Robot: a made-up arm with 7 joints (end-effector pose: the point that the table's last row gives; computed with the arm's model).
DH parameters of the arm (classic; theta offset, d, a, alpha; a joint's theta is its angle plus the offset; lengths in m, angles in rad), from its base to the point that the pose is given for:
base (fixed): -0.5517 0 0.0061 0
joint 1: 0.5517 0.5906 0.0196 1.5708
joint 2: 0 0.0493 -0.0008 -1.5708
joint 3: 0 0.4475 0.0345 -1.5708
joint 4: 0 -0.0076 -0.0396 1.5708
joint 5: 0 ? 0.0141 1.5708
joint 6: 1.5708 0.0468 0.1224 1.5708
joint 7: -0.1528 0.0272 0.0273 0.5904
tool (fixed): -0.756 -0.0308 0 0
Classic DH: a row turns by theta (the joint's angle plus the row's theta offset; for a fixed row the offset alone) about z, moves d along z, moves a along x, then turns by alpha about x.
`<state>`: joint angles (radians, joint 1 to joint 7).
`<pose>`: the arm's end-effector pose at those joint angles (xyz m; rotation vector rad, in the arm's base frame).
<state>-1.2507 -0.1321 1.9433 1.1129 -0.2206 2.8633 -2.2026</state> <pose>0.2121 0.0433 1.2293 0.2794 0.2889 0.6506</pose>
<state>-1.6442 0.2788 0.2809 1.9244 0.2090 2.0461 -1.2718</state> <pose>-0.0031 -0.2827 1.1504 1.6265 0.6608 -0.1439</pose>
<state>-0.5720 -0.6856 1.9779 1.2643 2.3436 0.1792 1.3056</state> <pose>0.3997 0.2517 1.2046 0.0889 0.2972 1.4927</pose>
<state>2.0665 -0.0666 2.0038 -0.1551 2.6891 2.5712 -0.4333</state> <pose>-0.0024 0.0494 1.3177 -0.9410 -0.0790 1.9705</pose>
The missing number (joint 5, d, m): 0.4058
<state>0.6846 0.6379 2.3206 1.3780 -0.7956 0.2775 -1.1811</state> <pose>-0.7304 -0.1353 0.8693 -1.5537 1.1040 0.0659</pose>
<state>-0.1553 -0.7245 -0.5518 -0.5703 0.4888 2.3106 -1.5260</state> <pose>0.2863 -0.0323 1.2314 -0.1697 0.1645 0.6290</pose>
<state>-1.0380 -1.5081 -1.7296 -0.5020 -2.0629 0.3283 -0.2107</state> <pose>0.6733 -0.6788 0.5546 -0.1603 0.0658 -1.7770</pose>
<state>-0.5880 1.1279 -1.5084 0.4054 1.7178 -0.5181 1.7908</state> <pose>-0.7839 0.1682 1.0491 -0.3909 0.2454 -2.3814</pose>
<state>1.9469 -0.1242 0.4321 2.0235 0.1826 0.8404 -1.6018</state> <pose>-0.3283 0.4649 0.8642 2.1982 -2.0013 0.4573</pose>
